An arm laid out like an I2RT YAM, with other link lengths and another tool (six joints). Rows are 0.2 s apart.
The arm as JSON. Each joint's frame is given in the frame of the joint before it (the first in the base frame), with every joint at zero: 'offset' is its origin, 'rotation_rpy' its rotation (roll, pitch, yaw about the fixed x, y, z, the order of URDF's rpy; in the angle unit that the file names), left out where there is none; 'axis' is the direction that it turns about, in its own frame. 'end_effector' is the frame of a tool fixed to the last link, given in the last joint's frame.
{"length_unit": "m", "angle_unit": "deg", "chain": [
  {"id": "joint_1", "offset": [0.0, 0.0, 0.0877], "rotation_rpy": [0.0, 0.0, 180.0], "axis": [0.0, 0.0, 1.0]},
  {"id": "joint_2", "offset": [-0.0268, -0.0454, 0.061], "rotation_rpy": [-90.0, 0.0, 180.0], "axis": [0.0, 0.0, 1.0]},
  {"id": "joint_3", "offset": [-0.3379, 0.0, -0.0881], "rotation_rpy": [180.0, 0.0, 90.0], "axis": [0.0, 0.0, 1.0]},
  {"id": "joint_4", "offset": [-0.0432, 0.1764, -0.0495], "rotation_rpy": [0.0, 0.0, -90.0], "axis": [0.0, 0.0, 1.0]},
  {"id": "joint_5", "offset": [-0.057, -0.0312, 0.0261], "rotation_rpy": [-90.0, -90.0, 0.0], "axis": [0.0, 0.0, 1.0]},
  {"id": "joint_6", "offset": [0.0, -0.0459, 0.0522], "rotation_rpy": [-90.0, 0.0, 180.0], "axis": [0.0, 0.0, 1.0]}
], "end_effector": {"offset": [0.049, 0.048, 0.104], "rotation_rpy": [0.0, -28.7, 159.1]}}
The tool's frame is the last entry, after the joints.
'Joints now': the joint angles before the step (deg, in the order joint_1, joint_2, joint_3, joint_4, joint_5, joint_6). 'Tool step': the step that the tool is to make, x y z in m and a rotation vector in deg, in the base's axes. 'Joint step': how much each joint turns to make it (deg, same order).
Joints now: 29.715, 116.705, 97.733, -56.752, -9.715, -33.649
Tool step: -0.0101, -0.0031, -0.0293, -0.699, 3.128, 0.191
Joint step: 0.007, 0.872, -7.655, 5.469, -0.961, 0.029
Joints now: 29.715, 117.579, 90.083, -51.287, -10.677, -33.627
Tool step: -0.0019, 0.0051, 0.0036, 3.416, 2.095, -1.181
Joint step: -0.434, -0.020, -1.058, 1.235, -3.781, 1.555
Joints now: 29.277, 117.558, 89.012, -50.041, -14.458, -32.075
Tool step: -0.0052, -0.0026, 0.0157, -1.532, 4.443, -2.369
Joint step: -0.001, 0.099, 5.478, -9.356, -0.437, 2.556
